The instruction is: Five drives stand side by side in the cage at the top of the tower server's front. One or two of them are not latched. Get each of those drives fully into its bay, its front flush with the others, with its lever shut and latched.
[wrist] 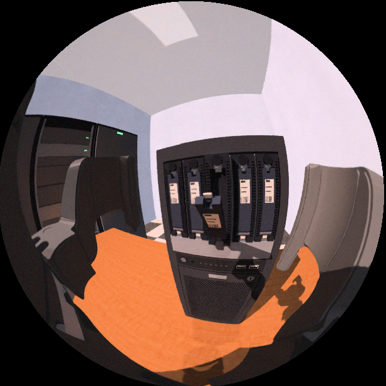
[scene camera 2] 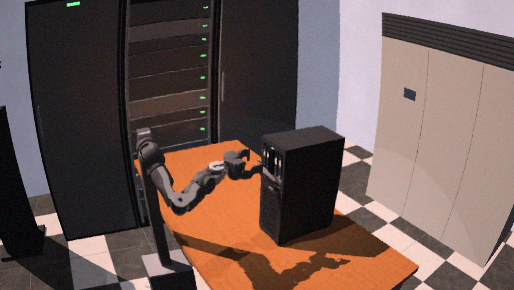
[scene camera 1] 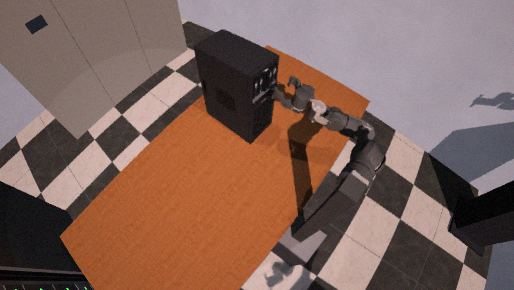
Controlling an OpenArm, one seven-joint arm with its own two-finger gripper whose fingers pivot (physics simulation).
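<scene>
The black tower server (scene camera 1: 225,95) (scene camera 2: 310,190) (wrist: 222,145) stands upright on the table, five drives side by side in its upper front. In the wrist view the middle drive's lever (wrist: 212,220) is tipped outward, its top end away from the cage; its foot seems to stand forward of its neighbours. The levers of the far left drive (wrist: 173,207), second drive (wrist: 194,200), fourth drive (wrist: 244,205) and far right drive (wrist: 268,205) look upright and shut. My gripper (scene camera 1: 286,86) (scene camera 2: 254,162) (wrist: 204,205) is open before the cage, its fingers apart on either side, holding nothing.
The orange table (scene camera 1: 185,200) (scene camera 2: 200,150) (wrist: 125,290) extends around the tower. A pale ledge (wrist: 200,246) runs below the drives. Dark server racks (scene camera 2: 80,125) (wrist: 117,150) stand beyond the table, and a beige cabinet (scene camera 1: 90,60) (scene camera 2: 450,125) stands behind the tower.
</scene>
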